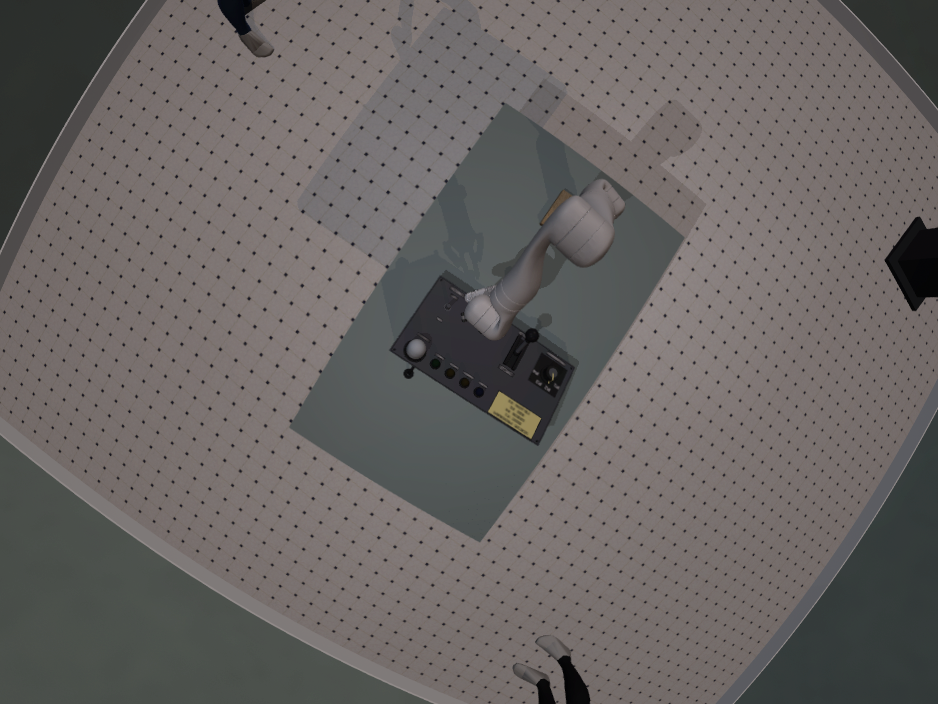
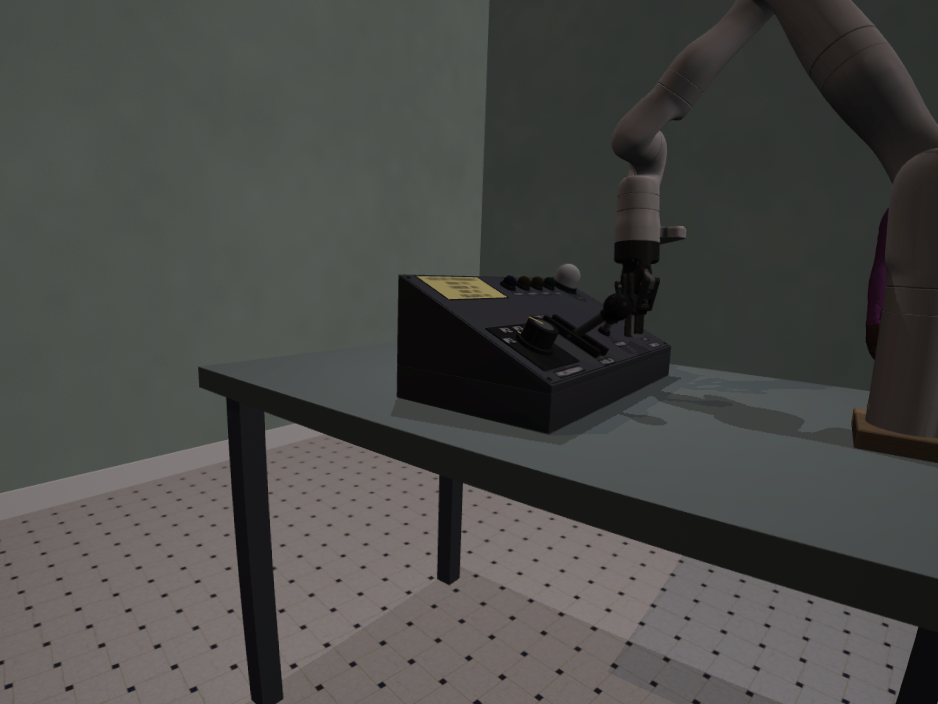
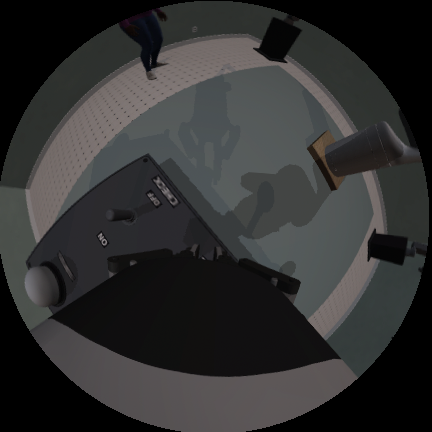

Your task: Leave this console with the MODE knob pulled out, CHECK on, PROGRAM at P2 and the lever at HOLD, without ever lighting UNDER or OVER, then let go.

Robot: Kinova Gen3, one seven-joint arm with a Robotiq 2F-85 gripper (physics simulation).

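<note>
The dark sloped console (image 1: 471,342) (image 2: 469,371) (image 3: 85,205) stands on the table. My gripper (image 2: 633,328) (image 3: 205,252) points down over its low edge, fingertips a narrow gap apart, nothing between them. A small dark knob (image 2: 604,330), apparently MODE, shows beside the fingers; how far out it stands is unclear. The CHECK toggle (image 3: 120,215) stands between ON and OFF labels; its setting is unclear. The lever's black ball (image 1: 531,334) (image 2: 615,306) leans toward the low edge. The PROGRAM selector's (image 1: 551,375) (image 2: 539,333) setting is unreadable. The indicator lamps (image 1: 450,372) (image 2: 537,282) look dark.
A white ball (image 1: 415,348) (image 2: 568,275) (image 3: 42,286) stands on the console's high side, near a small black ball (image 1: 409,373). A yellow placard (image 1: 515,413) (image 2: 462,287) lies at one corner. The arm's base stands on a wooden block (image 2: 894,439) (image 3: 318,150). People stand around.
</note>
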